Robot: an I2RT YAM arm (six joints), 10 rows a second.
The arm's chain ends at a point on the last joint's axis. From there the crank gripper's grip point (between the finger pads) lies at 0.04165 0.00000 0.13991 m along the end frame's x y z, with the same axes.
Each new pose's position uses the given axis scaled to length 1; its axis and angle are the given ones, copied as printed.
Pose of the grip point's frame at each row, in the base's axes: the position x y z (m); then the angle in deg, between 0 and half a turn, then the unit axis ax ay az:
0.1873, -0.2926, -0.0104, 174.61, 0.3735, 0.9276, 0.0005
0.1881, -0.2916, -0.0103, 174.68, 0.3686, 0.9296, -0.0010
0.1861, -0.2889, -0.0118, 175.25, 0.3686, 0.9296, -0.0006
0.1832, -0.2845, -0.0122, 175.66, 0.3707, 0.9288, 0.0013
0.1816, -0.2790, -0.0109, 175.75, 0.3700, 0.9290, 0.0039
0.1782, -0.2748, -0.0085, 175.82, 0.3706, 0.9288, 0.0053
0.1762, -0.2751, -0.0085, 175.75, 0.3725, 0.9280, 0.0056
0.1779, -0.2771, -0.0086, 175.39, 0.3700, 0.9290, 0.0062
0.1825, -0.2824, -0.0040, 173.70, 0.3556, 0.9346, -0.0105
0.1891, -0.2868, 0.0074, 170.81, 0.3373, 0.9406, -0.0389
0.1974, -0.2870, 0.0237, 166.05, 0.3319, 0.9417, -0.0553
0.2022, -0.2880, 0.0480, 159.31, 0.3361, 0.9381, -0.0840
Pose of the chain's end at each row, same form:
0.2049, -0.3166, 0.1325, 174.61, 0.3735, 0.9276, 0.0005
0.2063, -0.3150, 0.1326, 174.68, 0.3686, 0.9296, -0.0010
0.2056, -0.3130, 0.1309, 175.25, 0.3686, 0.9296, -0.0006
0.2033, -0.3096, 0.1302, 175.66, 0.3707, 0.9288, 0.0013
0.2017, -0.3048, 0.1314, 175.75, 0.3700, 0.9290, 0.0039
0.1983, -0.3010, 0.1337, 175.82, 0.3706, 0.9288, 0.0053
0.1960, -0.3015, 0.1337, 175.75, 0.3725, 0.9280, 0.0056
0.1969, -0.3032, 0.1338, 175.39, 0.3700, 0.9290, 0.0062
0.2001, -0.3018, 0.1396, 173.70, 0.3556, 0.9346, -0.0105
0.2034, -0.2951, 0.1524, 170.81, 0.3373, 0.9406, -0.0389
0.2021, -0.2865, 0.1696, 166.05, 0.3319, 0.9417, -0.0553
0.1933, -0.2742, 0.1931, 159.31, 0.3361, 0.9381, -0.0840

